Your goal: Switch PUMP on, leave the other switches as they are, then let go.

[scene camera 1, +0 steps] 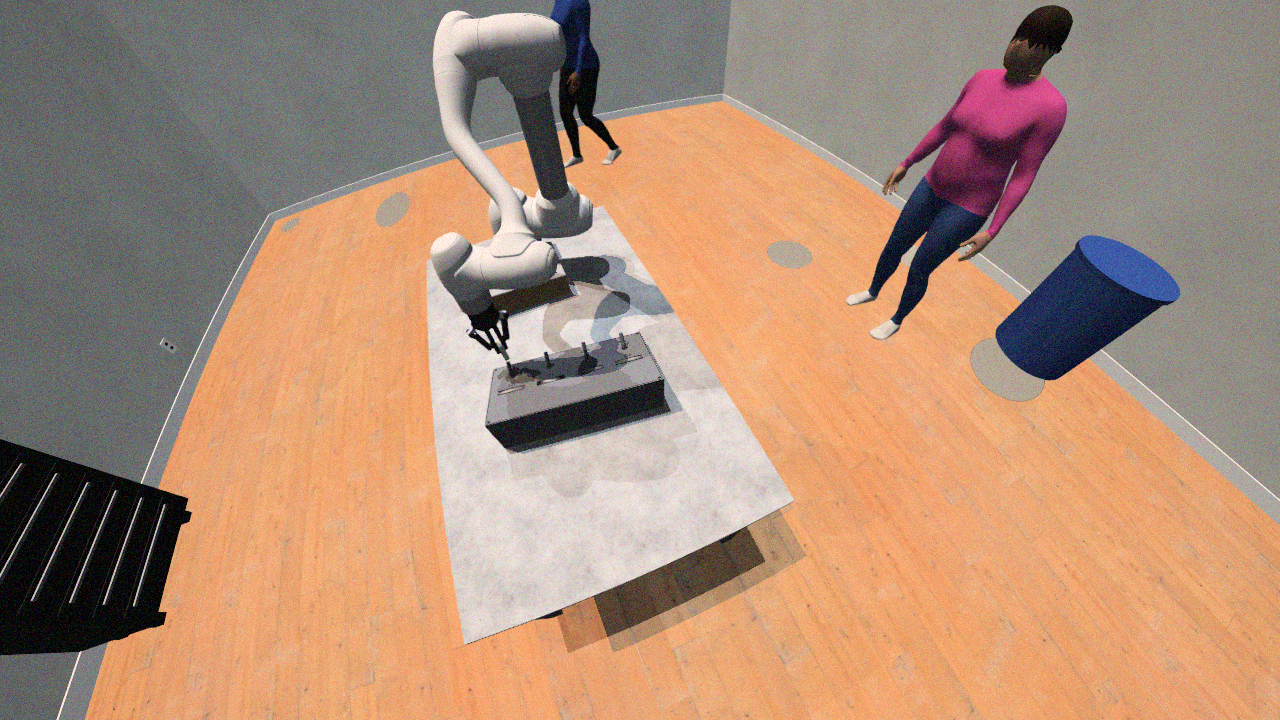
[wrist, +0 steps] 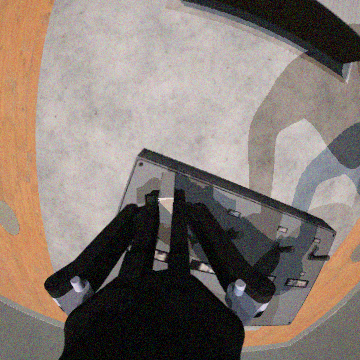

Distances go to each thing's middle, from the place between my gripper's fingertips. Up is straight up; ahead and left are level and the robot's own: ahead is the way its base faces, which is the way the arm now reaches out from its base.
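Scene:
Picture the grey switch box [scene camera 1: 537, 401]: my hand is 12 cm short of it, 20 cm to the right of it and 3 cm above it.

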